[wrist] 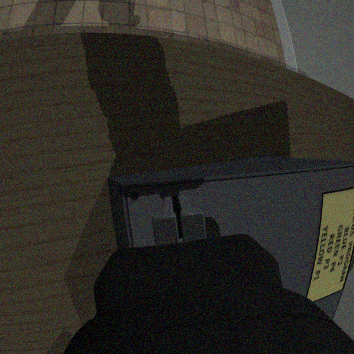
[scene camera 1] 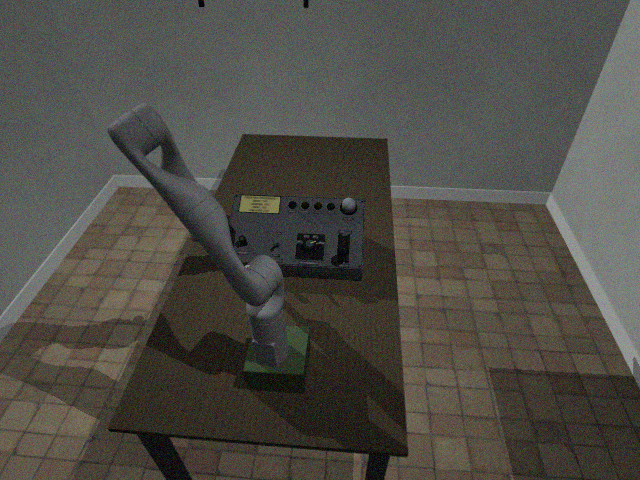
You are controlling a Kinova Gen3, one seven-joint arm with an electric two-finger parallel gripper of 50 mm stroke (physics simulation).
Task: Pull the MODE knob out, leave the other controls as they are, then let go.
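Frame: origin at the arm's base, x right, y ahead, z up, level; millimetres.
Seen in the pictures: gripper, between the fingertips: [wrist: 175, 209]; arm's base, origin of its link: [scene camera 1: 272, 351].
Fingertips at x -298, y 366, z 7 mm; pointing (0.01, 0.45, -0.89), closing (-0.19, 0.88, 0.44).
Note:
Pixels of each thing's top centre, then the offset from my fingertips to it. "spot": a spot on its surface instead. Level surfaces: height alone.
- grey control panel, height of its surface: dz +11 mm
- yellow status label, a spot on its surface: [wrist: 334, 245] [scene camera 1: 258, 205] spot: dx +47, dy +193, dz +57 mm
- pale ball-shaped knob, a spot on its surface: [scene camera 1: 348, 205] spot: dx +387, dy +225, dz +95 mm
- square control, centre of its top: [scene camera 1: 309, 240] dx +282, dy +81, dz +28 mm
- slotted slider, centre of its top: [scene camera 1: 343, 240] dx +405, dy +71, dz +62 mm
- small dark control, centre of its top: [scene camera 1: 242, 235] dx +45, dy +40, dz +35 mm
The grey control panel [scene camera 1: 263, 227] [wrist: 260, 200] lies on the table, partly hidden by the arm in the scene view. My gripper [wrist: 175, 209] is shut over the panel's corner in the wrist view, its two fingers together with no object visible between them. A dark rounded shape [wrist: 213, 227] shows just outside the right finger, partly covered; it looks like the MODE knob, but how far out it stands cannot be told. The MODE label does not show. In the scene view the gripper is mostly hidden behind the arm.
The panel also bears a yellow status label [scene camera 1: 259, 204] [wrist: 334, 245], several round dark lamps, a pale ball-shaped knob [scene camera 1: 348, 205], a square control [scene camera 1: 310, 246], a slotted slider [scene camera 1: 343, 248], a small lever [scene camera 1: 275, 249] and a small dark control [scene camera 1: 241, 240]. The arm stands on a green base [scene camera 1: 297, 343].

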